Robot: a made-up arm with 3 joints. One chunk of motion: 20 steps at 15 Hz.
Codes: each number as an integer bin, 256 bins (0 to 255) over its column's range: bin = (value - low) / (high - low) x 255, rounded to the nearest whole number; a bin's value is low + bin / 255 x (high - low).
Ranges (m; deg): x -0.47..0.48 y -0.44..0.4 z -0.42..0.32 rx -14..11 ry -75..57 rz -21..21
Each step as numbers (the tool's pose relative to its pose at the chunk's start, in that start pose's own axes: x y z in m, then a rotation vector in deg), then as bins.
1 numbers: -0.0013 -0.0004 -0.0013 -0.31 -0.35 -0.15
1 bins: 126 133 144 140 144 127
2 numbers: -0.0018 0.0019 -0.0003 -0.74 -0.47 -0.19
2 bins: 126 134 145 135 144 126
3 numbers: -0.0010 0.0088 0.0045 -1.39 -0.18 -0.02
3 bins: 126 136 146 129 145 127
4 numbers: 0.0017 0.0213 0.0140 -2.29 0.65 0.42
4 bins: 127 140 150 119 146 130
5 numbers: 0.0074 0.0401 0.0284 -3.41 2.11 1.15
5 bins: 128 146 155 108 149 134
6 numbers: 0.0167 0.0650 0.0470 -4.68 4.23 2.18
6 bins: 131 153 161 95 153 141
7 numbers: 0.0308 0.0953 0.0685 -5.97 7.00 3.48
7 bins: 134 163 168 82 158 149
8 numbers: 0.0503 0.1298 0.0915 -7.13 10.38 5.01
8 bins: 140 173 176 70 165 158
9 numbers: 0.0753 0.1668 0.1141 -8.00 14.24 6.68
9 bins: 146 184 184 61 172 168
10 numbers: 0.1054 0.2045 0.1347 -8.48 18.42 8.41
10 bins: 154 196 191 56 180 179
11 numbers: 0.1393 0.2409 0.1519 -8.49 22.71 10.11
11 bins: 164 207 197 56 189 189
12 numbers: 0.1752 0.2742 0.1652 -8.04 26.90 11.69
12 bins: 173 217 202 61 197 198
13 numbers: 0.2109 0.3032 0.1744 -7.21 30.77 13.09
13 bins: 183 226 205 69 204 207
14 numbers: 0.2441 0.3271 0.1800 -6.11 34.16 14.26
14 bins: 192 233 207 80 211 214
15 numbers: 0.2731 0.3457 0.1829 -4.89 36.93 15.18
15 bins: 199 239 208 93 216 220
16 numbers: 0.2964 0.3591 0.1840 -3.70 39.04 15.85
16 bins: 206 243 208 105 220 224
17 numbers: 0.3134 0.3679 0.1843 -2.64 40.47 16.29
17 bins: 210 245 208 116 223 226
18 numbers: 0.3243 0.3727 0.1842 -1.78 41.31 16.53
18 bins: 213 247 208 125 225 228
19 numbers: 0.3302 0.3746 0.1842 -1.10 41.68 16.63
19 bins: 215 247 208 132 225 228
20 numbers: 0.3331 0.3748 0.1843 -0.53 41.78 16.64
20 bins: 216 247 208 137 226 229
